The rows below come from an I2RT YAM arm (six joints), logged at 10 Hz.
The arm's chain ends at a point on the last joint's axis. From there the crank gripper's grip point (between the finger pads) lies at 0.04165 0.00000 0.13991 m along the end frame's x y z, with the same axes.
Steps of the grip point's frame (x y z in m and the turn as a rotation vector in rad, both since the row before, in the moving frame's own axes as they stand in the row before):
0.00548, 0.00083, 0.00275, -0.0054, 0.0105, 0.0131
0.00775, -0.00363, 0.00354, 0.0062, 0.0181, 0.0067
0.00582, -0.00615, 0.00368, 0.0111, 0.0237, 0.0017
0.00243, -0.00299, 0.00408, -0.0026, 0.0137, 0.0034
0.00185, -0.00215, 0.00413, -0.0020, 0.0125, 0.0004
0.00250, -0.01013, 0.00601, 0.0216, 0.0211, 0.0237
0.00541, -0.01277, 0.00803, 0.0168, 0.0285, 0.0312
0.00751, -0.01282, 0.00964, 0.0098, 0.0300, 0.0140
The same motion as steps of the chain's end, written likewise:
0.00402, -0.00048, 0.00320, -0.0054, 0.0105, 0.0131
0.00522, -0.00305, 0.00432, 0.0062, 0.0181, 0.0067
0.00251, -0.00468, 0.00471, 0.0111, 0.0237, 0.0017
0.00052, -0.00350, 0.00466, -0.0026, 0.0137, 0.0034
0.00010, -0.00245, 0.00466, -0.0020, 0.0125, 0.0004
-0.00047, -0.00814, 0.00694, 0.0216, 0.0211, 0.0237
0.00142, -0.01179, 0.00928, 0.0168, 0.0285, 0.0312
0.00333, -0.01207, 0.01096, 0.0098, 0.0300, 0.0140

